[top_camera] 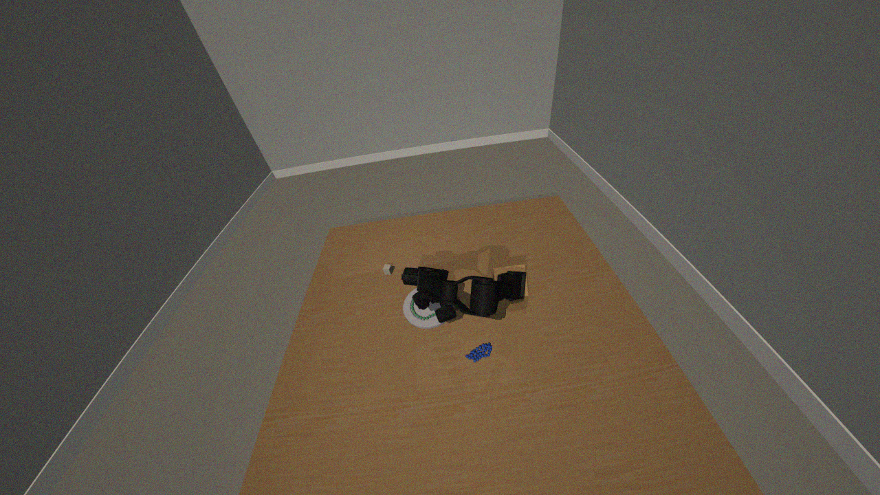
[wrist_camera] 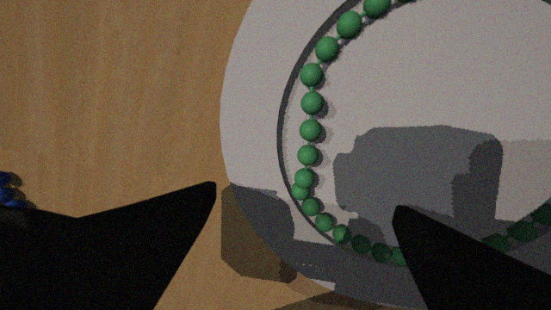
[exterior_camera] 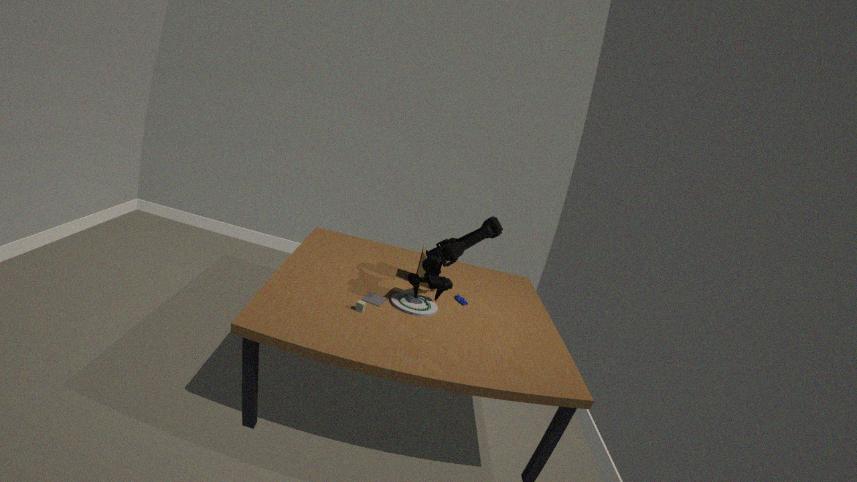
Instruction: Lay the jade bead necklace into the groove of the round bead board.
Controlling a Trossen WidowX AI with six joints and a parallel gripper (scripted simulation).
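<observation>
The round bead board lies 5 cm ahead of my gripper tip, 4 cm to the right of it and 1 cm below it. Round my gripper tip: pale block: 24 cm to the right, 23 cm ahead; then flat grey plate: 21 cm to the right, 9 cm ahead, 2 cm below.
</observation>
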